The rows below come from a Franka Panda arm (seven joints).
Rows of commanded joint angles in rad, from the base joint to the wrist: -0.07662, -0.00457, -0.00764, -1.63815, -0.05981, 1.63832, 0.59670; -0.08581, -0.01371, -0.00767, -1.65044, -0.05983, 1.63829, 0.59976; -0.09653, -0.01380, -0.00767, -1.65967, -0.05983, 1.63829, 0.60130; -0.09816, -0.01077, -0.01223, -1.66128, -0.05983, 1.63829, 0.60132; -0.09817, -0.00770, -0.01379, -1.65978, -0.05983, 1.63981, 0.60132; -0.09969, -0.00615, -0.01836, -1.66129, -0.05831, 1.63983, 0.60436; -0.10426, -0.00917, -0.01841, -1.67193, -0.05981, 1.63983, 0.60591; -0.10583, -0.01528, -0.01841, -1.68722, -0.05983, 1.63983, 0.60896; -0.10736, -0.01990, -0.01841, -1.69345, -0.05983, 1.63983, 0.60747; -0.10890, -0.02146, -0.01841, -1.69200, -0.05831, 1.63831, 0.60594; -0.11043, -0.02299, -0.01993, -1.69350, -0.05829, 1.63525, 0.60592; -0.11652, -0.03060, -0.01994, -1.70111, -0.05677, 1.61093, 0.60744; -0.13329, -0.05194, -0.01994, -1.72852, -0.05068, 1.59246, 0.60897; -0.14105, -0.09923, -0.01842, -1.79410, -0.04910, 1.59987, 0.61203; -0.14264, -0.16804, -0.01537, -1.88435, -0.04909, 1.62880, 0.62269; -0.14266, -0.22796, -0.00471, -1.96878, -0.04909, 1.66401, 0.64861; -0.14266, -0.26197, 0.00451, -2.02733, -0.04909, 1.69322, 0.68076; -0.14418, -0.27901, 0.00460, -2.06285, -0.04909, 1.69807, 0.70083
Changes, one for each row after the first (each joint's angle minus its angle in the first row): -0.00919, -0.00914, -0.00003, -0.01229, -0.00002, -0.00003, 0.00306; -0.01991, -0.00923, -0.00003, -0.02152, -0.00002, -0.00003, 0.00460; -0.02154, -0.00620, -0.00459, -0.02313, -0.00002, -0.00003, 0.00462; -0.02155, -0.00313, -0.00615, -0.02163, -0.00002, 0.00149, 0.00462; -0.02307, -0.00158, -0.01072, -0.02314, 0.00150, 0.00151, 0.00766; -0.02764, -0.00460, -0.01077, -0.03378, 0.00000, 0.00151, 0.00921; -0.02921, -0.01071, -0.01077, -0.04907, -0.00002, 0.00151, 0.01226; -0.03074, -0.01533, -0.01077, -0.05530, -0.00002, 0.00151, 0.01077; -0.03228, -0.01689, -0.01077, -0.05385, 0.00150, -0.00001, 0.00924; -0.03381, -0.01842, -0.01229, -0.05535, 0.00152, -0.00307, 0.00922; -0.03990, -0.02603, -0.01230, -0.06296, 0.00304, -0.02739, 0.01074; -0.05667, -0.04737, -0.01230, -0.09037, 0.00913, -0.04586, 0.01227; -0.06443, -0.09466, -0.01078, -0.15595, 0.01071, -0.03845, 0.01533; -0.06602, -0.16347, -0.00773, -0.24620, 0.01072, -0.00952, 0.02599; -0.06604, -0.22339, 0.00293, -0.33063, 0.01072, 0.02569, 0.05191; -0.06604, -0.25740, 0.01215, -0.38918, 0.01072, 0.05490, 0.08406; -0.06756, -0.27444, 0.01224, -0.42470, 0.01072, 0.05975, 0.10413
